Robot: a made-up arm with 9 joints. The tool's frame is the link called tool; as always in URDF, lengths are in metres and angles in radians. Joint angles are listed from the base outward.
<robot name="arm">
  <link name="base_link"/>
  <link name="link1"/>
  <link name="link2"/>
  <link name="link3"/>
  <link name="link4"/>
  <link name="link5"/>
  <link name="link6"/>
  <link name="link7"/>
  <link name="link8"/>
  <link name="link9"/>
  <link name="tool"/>
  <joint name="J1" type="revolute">
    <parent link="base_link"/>
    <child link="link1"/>
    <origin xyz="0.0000 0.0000 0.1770" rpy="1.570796 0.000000 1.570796"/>
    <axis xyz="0 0 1"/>
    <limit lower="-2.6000" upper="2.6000"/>
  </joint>
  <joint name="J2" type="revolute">
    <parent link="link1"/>
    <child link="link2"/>
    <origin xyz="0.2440 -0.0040 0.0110" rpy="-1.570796 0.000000 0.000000"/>
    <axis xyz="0 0 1"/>
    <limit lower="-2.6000" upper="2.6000"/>
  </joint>
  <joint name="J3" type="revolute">
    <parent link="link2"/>
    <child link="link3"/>
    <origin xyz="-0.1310 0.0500 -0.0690" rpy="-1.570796 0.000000 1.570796"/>
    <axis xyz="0 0 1"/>
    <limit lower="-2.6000" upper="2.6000"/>
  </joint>
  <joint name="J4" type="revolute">
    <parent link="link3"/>
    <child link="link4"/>
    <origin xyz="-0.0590 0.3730 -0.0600" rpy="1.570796 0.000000 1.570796"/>
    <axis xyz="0 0 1"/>
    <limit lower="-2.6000" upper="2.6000"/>
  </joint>
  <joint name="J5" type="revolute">
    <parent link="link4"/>
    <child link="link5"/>
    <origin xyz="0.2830 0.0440 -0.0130" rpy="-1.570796 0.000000 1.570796"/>
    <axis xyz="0 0 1"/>
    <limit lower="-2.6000" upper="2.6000"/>
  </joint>
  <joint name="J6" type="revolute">
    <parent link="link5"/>
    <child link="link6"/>
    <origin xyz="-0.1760 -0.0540 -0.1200" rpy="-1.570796 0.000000 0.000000"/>
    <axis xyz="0 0 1"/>
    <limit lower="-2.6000" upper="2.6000"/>
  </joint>
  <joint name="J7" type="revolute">
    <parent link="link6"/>
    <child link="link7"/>
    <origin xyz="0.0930 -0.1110 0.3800" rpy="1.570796 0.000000 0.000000"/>
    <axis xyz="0 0 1"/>
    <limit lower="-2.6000" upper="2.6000"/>
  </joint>
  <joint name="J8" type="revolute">
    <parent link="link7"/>
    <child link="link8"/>
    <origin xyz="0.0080 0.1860 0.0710" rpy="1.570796 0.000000 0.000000"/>
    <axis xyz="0 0 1"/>
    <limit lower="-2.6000" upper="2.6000"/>
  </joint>
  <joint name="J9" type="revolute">
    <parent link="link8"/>
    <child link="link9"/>
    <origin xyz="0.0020 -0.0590 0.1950" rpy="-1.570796 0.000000 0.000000"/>
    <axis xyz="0 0 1"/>
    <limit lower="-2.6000" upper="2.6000"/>
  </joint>
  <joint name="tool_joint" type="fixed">
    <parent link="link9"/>
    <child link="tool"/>
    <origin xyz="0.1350 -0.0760 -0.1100" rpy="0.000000 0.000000 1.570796"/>
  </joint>
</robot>
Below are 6 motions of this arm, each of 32 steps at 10 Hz.
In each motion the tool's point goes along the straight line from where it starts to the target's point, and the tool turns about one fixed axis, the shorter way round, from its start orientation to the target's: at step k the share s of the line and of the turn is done. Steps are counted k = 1, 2, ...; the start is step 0. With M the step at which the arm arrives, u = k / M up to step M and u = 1 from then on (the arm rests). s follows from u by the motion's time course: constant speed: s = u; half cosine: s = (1 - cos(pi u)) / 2; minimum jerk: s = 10 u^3 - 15 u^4 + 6 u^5.
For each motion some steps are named. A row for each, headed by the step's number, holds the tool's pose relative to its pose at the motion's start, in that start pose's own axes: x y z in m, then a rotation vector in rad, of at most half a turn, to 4 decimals.
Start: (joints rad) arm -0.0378 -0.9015 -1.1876 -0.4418 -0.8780 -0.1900 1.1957 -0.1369 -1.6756
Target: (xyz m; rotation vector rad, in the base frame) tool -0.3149 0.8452 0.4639 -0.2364 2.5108 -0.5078
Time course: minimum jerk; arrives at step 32
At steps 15, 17, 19, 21, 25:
15: -0.2122 -0.3218 0.0290 -0.5746 -0.0425 0.0663
17: -0.2684 -0.4070 0.0366 -0.7267 -0.0537 0.0839
19: -0.3228 -0.4896 0.0441 -0.8740 -0.0646 0.1009
21: -0.3722 -0.5645 0.0508 -1.0077 -0.0745 0.1163
25: -0.4453 -0.6754 0.0608 -1.2058 -0.0891 0.1392

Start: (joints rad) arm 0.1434 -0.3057 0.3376 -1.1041 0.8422 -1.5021 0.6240 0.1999 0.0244
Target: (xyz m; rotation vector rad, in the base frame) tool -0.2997 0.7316 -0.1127 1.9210 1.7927 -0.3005
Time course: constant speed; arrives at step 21
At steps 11, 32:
11: -0.1203 0.1574 0.2733 -0.9314 -0.7415 0.1627
32: -0.2297 0.3005 0.5217 -1.7781 -1.4156 0.3106

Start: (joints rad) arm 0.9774 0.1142 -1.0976 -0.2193 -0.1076 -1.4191 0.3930 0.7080 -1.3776
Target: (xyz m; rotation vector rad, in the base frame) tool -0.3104 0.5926 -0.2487 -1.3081 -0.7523 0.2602
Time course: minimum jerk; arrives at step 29
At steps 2, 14, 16, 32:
2: -0.0002 0.0005 -0.0008 -0.0022 -0.0009 0.0003
14: -0.0244 0.0714 -0.1325 -0.3432 -0.1389 0.0438
16: -0.0311 0.0910 -0.1689 -0.4376 -0.1771 0.0558
32: -0.0522 0.1527 -0.2833 -0.7339 -0.2971 0.0935

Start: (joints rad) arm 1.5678 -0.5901 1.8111 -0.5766 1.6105 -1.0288 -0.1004 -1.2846 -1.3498
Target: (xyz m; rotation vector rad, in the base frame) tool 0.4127 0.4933 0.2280 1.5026 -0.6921 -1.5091
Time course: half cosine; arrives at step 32
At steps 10, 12, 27, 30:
10: -0.0625 0.0160 0.0547 -0.0405 0.0258 -0.1936
12: -0.0869 0.0223 0.0759 -0.0563 0.0358 -0.2689
27: -0.2648 0.0679 0.2315 -0.1715 0.1093 -0.8197
30: -0.2787 0.0715 0.2437 -0.1805 0.1150 -0.8628

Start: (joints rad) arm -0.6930 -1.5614 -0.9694 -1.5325 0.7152 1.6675 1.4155 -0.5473 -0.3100
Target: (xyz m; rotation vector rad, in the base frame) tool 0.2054 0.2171 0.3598 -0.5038 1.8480 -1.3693
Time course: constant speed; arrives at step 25
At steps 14, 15, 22, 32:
14: 0.2301 -0.1095 -0.2815 0.2413 -0.3749 0.2277
15: 0.2465 -0.1174 -0.3016 0.2585 -0.4017 0.2439
22: 0.3615 -0.1721 -0.4423 0.3792 -0.5892 0.3578
32: 0.4108 -0.1956 -0.5026 0.4309 -0.6695 0.4066

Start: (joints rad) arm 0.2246 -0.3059 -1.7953 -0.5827 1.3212 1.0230 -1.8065 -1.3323 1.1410
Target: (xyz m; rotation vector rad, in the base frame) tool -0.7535 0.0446 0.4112 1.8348 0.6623 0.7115
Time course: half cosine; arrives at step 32
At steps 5, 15, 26, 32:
5: -0.0071 0.0113 0.0559 -0.0565 0.0736 0.0869
15: -0.0542 0.0864 0.4269 -0.4317 0.5625 0.6638
26: -0.1101 0.1755 0.8668 -0.8765 1.1421 1.3479
32: -0.1203 0.1916 0.9465 -0.9571 1.2472 1.4719

